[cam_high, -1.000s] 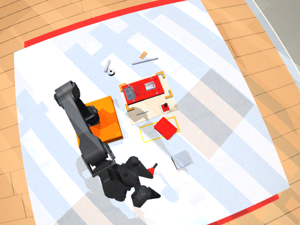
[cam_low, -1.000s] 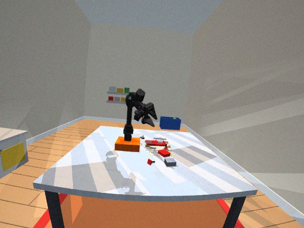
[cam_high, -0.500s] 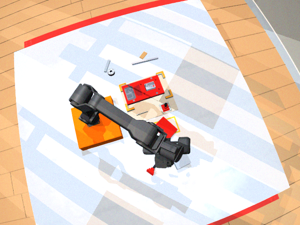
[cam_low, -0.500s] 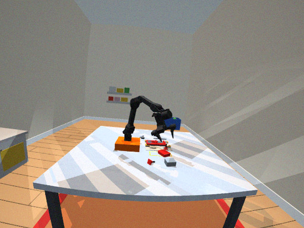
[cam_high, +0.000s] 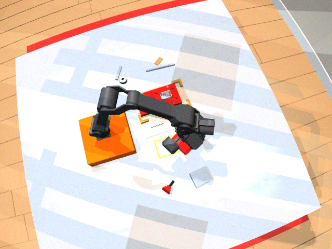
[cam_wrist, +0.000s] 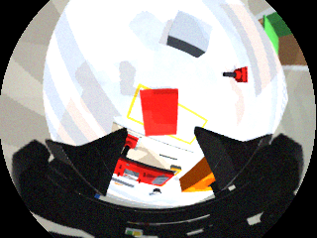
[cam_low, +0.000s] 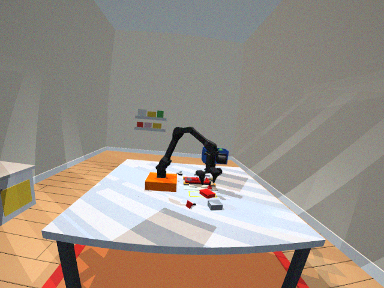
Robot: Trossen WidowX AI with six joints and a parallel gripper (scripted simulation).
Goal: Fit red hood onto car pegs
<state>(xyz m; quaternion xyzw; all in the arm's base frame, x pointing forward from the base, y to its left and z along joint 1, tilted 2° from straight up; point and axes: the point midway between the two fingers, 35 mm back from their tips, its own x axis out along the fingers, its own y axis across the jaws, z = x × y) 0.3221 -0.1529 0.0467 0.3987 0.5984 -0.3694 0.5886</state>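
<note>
Right now the red hood is 7 cm below my gripper tip. From my gripper tip the other things lie so: grey block (1 cm ahead, 17 cm to the right, 6 cm below); then grey bar (4 cm ahead, 40 cm to the left, 7 cm below); then engine block (24 cm to the left, 6 cm below).
</note>
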